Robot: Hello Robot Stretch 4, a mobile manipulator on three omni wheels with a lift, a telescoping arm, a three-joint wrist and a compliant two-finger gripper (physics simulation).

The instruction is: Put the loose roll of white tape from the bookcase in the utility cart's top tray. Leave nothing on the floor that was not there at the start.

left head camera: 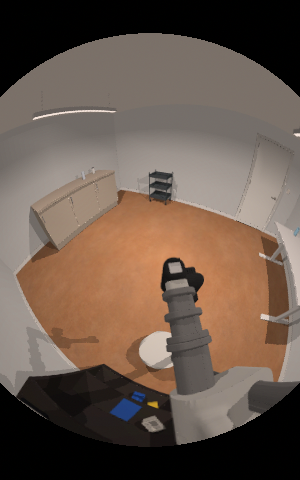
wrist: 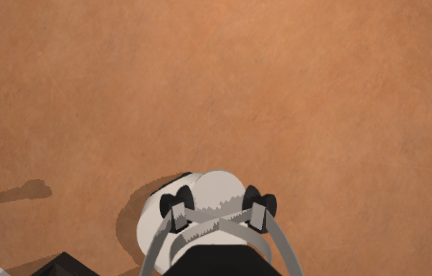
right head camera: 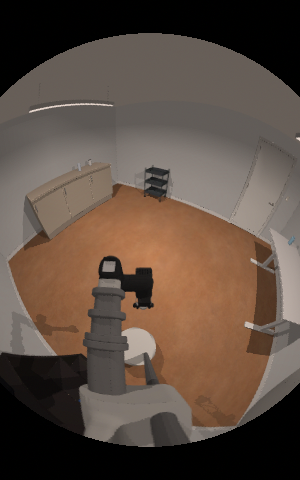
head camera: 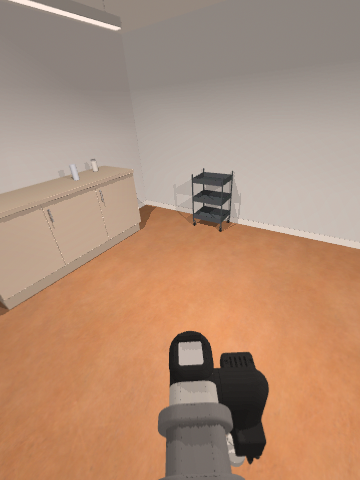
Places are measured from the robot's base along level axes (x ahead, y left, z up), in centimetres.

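Pixels of known places: gripper, fingertip midpoint: (wrist: 218,200) (right head camera: 142,306) (head camera: 234,456); robot's base, link origin: (left head camera: 159,349) (right head camera: 135,345).
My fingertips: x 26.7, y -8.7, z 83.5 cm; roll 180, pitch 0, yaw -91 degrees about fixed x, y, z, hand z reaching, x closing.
Observation:
For each thing: its middle in the pictures, then the offset to it from my fingertips. "*": a spot on its surface instead. Level surfaces: height alone.
- tape, body centre: (wrist: 218,196) (head camera: 234,449) dz +1.4, dx +0.7, dy +0.0 cm
- dark bookcase, surface spot: (left head camera: 75,382) * dz -35.0, dx -57.7, dy +77.1 cm
- white table, surface height: dz -14.1 cm
My gripper (wrist: 218,200) is shut on the white roll of tape (wrist: 219,186), which sits between the two dark fingertips, high above the orange floor. In the right head camera the gripper (right head camera: 143,306) hangs beside the retracted arm, with a trace of white at its tips. The dark grey utility cart (head camera: 213,178) (left head camera: 161,175) (right head camera: 157,171) stands upright against the far wall, well away from the gripper, with three trays. No object can be made out in its top tray. The dark bookcase (left head camera: 75,382) (right head camera: 45,367) shows partly at the lower left, beside my base.
A long beige cabinet (head camera: 80,225) (left head camera: 75,212) (right head camera: 70,202) stands along the left wall, with two small containers on top. A white table (right head camera: 286,280) is at the right, near a door (right head camera: 262,185). My round white base part (left head camera: 154,350) (right head camera: 140,345) shows below the arm.

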